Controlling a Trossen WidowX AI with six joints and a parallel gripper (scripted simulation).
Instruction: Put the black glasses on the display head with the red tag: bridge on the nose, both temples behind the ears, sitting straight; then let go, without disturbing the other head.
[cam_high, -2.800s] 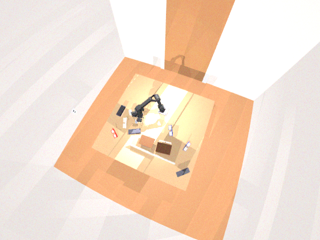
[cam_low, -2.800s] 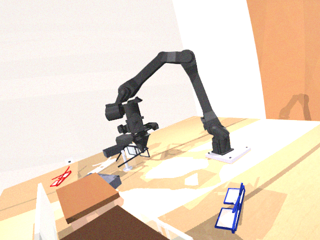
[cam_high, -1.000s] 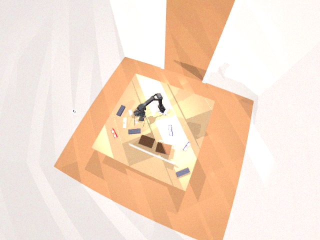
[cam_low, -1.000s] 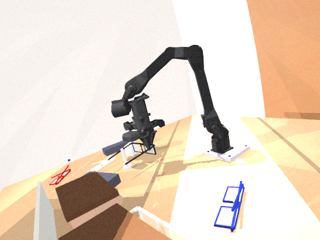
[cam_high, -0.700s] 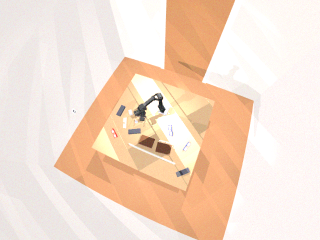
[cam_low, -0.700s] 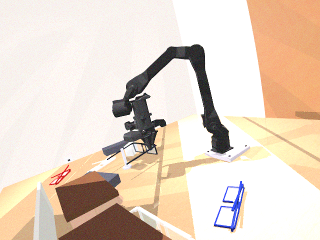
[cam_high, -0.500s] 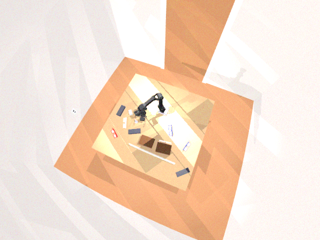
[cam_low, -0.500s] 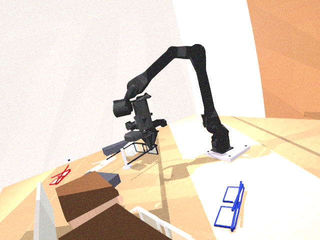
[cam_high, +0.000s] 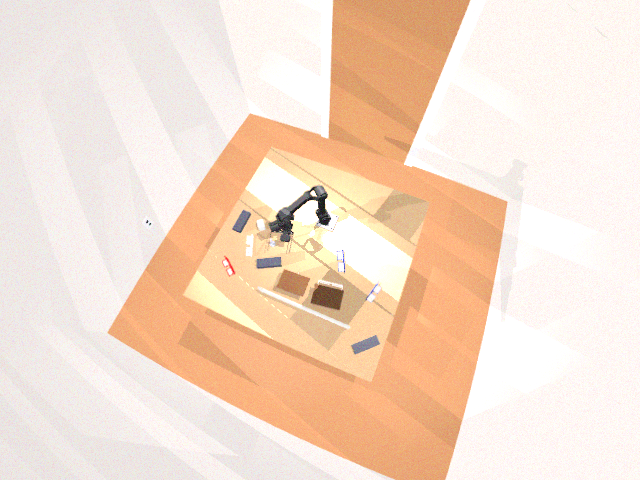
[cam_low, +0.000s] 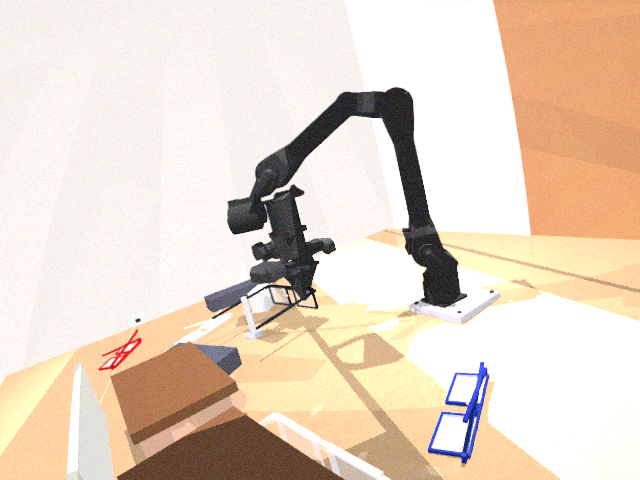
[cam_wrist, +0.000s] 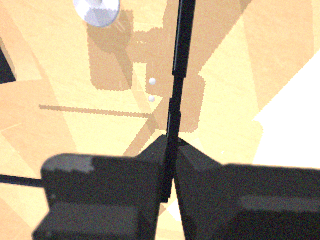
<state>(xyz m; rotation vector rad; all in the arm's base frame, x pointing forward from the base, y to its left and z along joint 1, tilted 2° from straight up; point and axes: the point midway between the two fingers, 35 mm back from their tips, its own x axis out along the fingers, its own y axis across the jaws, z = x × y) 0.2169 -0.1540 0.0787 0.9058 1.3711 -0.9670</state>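
Now: the white stand 100 mm ahead of my gripper tip, 70 mm to the right of it and 40 mm below it. From my gripper tip the other things lie so: white rail (380 mm ahead, 330 mm to the left); brown-topped display head (250 mm ahead, 200 mm to the left).
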